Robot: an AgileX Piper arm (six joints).
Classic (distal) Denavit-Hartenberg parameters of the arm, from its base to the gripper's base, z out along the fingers. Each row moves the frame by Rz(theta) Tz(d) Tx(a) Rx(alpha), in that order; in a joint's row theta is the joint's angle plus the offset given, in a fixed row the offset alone. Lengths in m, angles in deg.
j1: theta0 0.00  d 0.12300  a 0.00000  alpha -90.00
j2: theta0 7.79  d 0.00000  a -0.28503  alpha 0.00
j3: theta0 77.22  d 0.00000  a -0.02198  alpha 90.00
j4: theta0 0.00  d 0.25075  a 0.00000  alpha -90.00
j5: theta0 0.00  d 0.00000  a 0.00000  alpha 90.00
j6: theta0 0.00  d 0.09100  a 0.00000  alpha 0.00
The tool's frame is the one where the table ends.
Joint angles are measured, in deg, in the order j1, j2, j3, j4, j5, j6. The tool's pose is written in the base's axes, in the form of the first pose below.
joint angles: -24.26 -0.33 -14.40 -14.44 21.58 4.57
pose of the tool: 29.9 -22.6 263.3 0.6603 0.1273 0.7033 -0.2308
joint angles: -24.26 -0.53 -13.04 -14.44 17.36 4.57
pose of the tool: 32.5 -22.1 262.4 0.6792 0.1175 0.6865 -0.2315
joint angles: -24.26 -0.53 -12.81 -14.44 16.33 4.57
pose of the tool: 33.0 -21.9 262.7 0.6841 0.1150 0.6820 -0.2317
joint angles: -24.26 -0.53 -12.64 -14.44 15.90 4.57
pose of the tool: 33.3 -21.8 262.4 0.6857 0.1141 0.6806 -0.2317
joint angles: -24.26 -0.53 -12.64 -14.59 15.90 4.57
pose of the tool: 33.3 -21.9 262.4 0.6854 0.1134 0.6806 -0.2328
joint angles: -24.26 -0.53 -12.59 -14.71 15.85 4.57
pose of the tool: 33.4 -22.0 262.2 0.6851 0.1129 0.6807 -0.2336
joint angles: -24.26 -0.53 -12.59 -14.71 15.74 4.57
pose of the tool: 33.4 -21.9 262.4 0.6858 0.1126 0.6800 -0.2337
